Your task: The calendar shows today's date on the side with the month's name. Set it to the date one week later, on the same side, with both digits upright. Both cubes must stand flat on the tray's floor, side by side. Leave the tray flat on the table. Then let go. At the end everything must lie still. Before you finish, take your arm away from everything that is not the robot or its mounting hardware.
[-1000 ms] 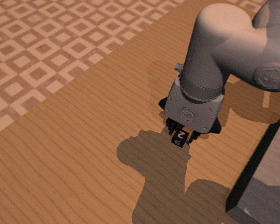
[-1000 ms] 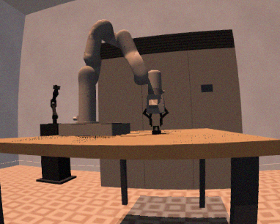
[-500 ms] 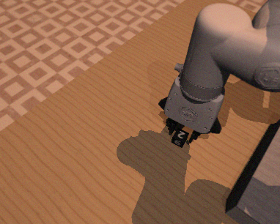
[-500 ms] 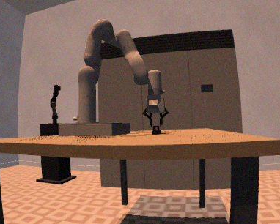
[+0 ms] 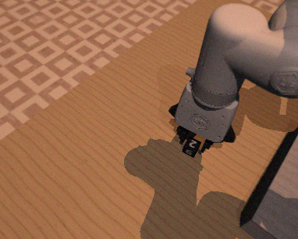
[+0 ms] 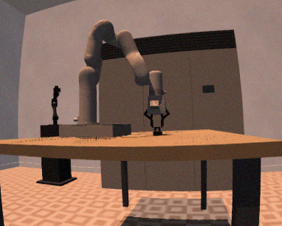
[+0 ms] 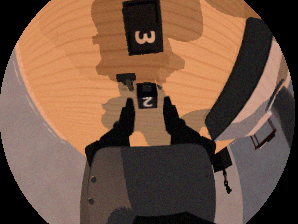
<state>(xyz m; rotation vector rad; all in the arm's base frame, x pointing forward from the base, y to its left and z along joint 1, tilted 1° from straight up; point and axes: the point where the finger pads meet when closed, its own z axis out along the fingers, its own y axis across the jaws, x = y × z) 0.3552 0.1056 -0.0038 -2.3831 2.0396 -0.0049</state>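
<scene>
Right now the black digit cube is 40 mm below my hand. Also, from my hand: black cube (10 mm ahead, 90 mm to the right, 30 mm below).
</scene>
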